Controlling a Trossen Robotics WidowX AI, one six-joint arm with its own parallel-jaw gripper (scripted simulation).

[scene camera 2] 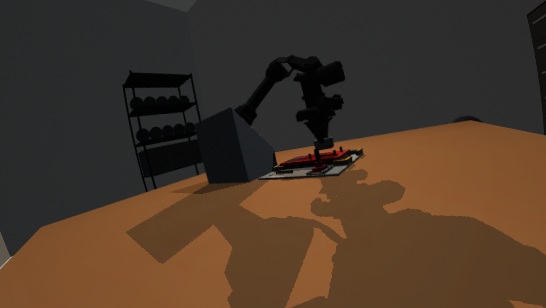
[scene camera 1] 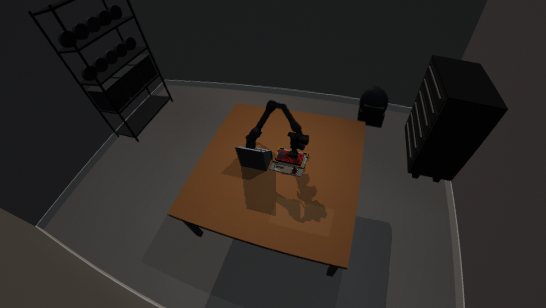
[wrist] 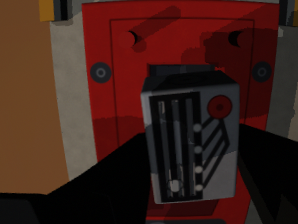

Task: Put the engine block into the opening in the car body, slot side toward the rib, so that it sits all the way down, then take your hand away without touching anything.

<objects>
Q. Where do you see a grey baseplate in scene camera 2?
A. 279, 172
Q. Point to a red car body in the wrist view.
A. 121, 51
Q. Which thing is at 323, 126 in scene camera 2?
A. My gripper.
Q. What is my gripper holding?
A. A grey engine block.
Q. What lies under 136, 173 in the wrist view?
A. My gripper.
</objects>
